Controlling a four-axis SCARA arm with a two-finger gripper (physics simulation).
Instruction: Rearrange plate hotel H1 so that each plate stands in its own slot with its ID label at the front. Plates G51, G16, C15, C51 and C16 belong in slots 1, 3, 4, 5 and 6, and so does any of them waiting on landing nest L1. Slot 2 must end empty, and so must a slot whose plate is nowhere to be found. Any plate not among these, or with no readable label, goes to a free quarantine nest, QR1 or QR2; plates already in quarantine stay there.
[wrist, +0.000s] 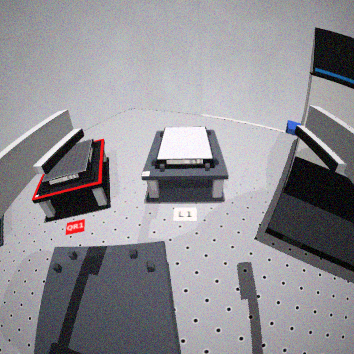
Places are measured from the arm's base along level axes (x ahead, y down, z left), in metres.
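Pixels of known places: gripper, between the fingertips: (188, 111).
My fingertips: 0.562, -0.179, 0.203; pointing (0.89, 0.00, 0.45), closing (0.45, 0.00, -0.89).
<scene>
For each thing: its top centre in the pictures, then the offset to it from my fingertips, as dx, dy, dz. "*": a spot on its surface instead.
- white-topped plate, centre of its top: (184, 139) +0.154, +0.102, +0.087
- landing nest L1, a spot on its surface: (217, 172) * +0.108, +0.116, +0.012
- grey plate, centre of its top: (68, 156) +0.024, +0.102, +0.247
- red-rimmed quarantine nest QR1, a spot on its surface: (101, 172) * +0.035, +0.119, +0.170
- dark grey platform, centre of its top: (91, 324) -0.118, +0.106, +0.016
- large dark-based instrument, a spot on its surface: (315, 215) * +0.070, +0.106, -0.124
A white-topped plate (185, 143) lies flat on landing nest L1 (217, 172), with a pale label on its front edge that is too blurred to read. A grey plate (72, 159) lies on red-rimmed quarantine nest QR1 (101, 172) at the left, partly behind the left finger; its front label is also unreadable. My gripper (188, 111) is open and empty. Its fingers stand wide apart at the two sides of the view, with the L1 plate showing between them. Hotel H1 and QR2 do not show in the wrist view.
A dark grey platform (125, 300) with small pegs stands in the foreground, with arm shadow across it. A large dark-based instrument (315, 215) stands at the right, partly behind the right finger. A small blue object (293, 127) is at the back right.
</scene>
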